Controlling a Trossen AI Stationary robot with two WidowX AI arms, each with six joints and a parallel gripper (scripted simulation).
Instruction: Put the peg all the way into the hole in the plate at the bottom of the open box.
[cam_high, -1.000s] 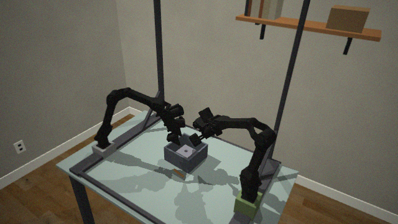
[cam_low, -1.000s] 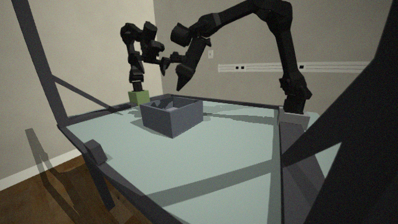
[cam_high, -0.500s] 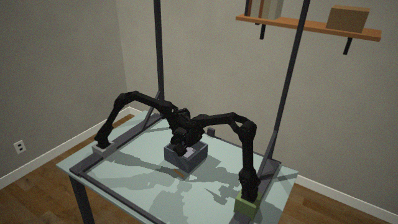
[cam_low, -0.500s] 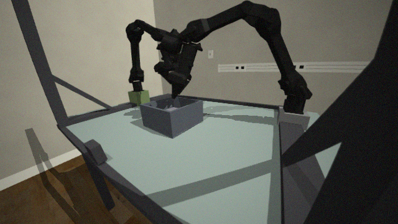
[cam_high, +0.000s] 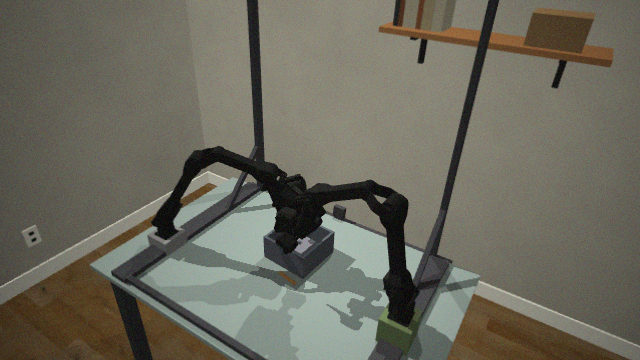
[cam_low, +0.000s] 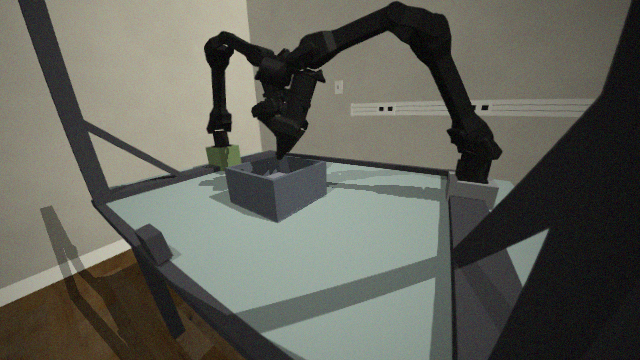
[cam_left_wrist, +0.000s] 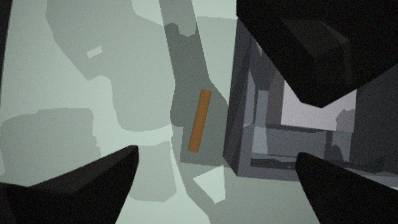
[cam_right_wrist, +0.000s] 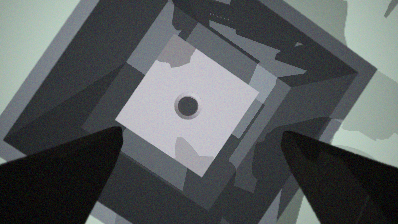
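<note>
Right now the orange peg is 1 cm ahead of my left hand, 3 cm to the right of it and 18 cm below it. Round my left hand: grey box (13 cm behind, 6 cm to the right, 17 cm below); then pale plate (13 cm behind, 6 cm to the right, 15 cm below).
</note>
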